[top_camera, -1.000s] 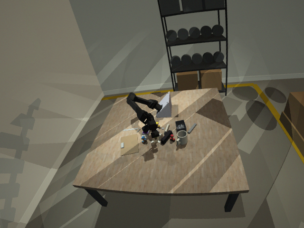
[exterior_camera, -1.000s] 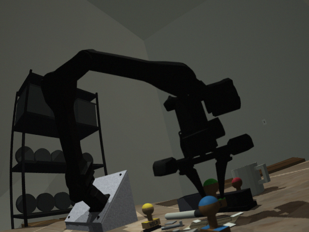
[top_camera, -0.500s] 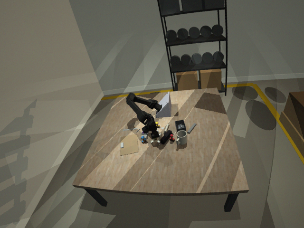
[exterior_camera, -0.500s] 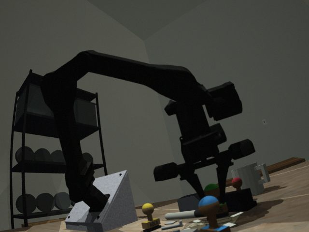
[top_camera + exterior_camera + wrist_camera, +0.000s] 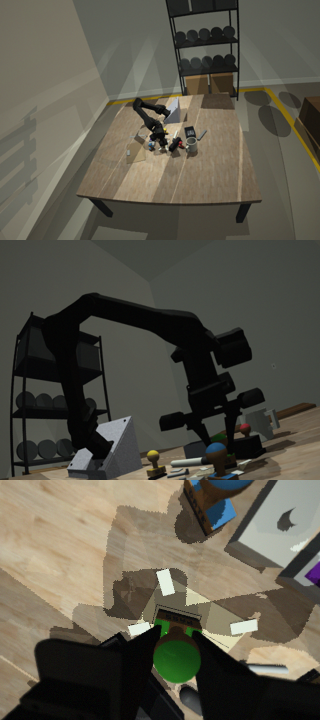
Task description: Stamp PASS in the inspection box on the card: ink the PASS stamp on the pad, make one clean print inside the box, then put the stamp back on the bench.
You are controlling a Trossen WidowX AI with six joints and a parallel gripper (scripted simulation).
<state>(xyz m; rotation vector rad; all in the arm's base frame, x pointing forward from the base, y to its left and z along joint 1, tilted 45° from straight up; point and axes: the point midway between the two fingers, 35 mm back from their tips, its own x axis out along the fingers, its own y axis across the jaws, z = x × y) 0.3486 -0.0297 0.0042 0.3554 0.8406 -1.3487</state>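
My gripper tip is right at the green-knobbed stamp. From my gripper tip the other things lie so: blue-knobbed stamp (3 cm ahead, 10 cm to the right, 1 cm below); then black block (10 cm to the left, 1 cm below); then cream card (2 cm behind, 3 cm below).
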